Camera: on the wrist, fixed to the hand. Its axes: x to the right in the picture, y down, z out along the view.
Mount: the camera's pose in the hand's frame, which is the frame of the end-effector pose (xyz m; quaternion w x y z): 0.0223 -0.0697 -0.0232 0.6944 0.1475 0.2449 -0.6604
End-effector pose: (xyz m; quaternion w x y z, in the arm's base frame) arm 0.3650 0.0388 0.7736 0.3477 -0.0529 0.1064 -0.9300
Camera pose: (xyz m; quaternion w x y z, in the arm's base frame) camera 0.2999 0.0791 0.7680 0.3910 -0.1720 0.0131 0.9041
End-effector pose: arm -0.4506 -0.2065 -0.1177 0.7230 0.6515 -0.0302 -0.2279
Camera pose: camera -0.4430 -0.1965 -0.1934 0.2628 0.6348 0.5527 -0.4717
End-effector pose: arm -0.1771 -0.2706 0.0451 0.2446 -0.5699 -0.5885 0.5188
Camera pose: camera -0.1909 -0.2292 0.1083 0.7406 -0.0981 -0.6485 0.1459
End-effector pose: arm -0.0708 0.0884 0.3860 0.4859 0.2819 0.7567 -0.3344
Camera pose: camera -0.1441 0.0657 0.3886 0.1103 0.1504 -0.7813 0.5957
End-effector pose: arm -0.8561 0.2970 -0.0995 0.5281 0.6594 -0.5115 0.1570
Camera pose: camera -0.7803 0.2999 -0.1111 0.4984 0.8351 0.2328 -0.0028
